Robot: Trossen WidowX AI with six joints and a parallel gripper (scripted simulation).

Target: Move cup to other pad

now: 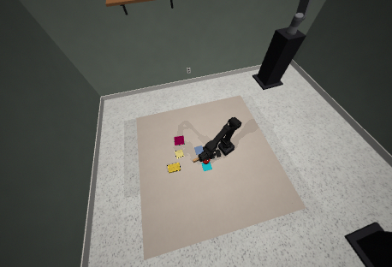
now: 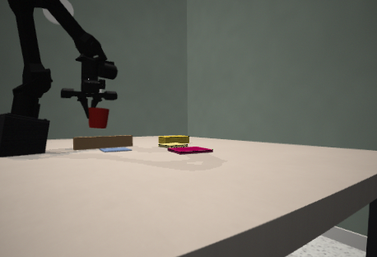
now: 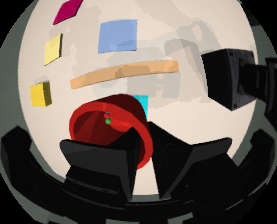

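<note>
The red cup is 3 cm ahead of my hand and 5 cm below it. Also, from my hand: wooden bar: 4 cm ahead, 6 cm to the right, 13 cm below; green marble: 5 cm ahead, 1 cm to the left, 6 cm below.
</note>
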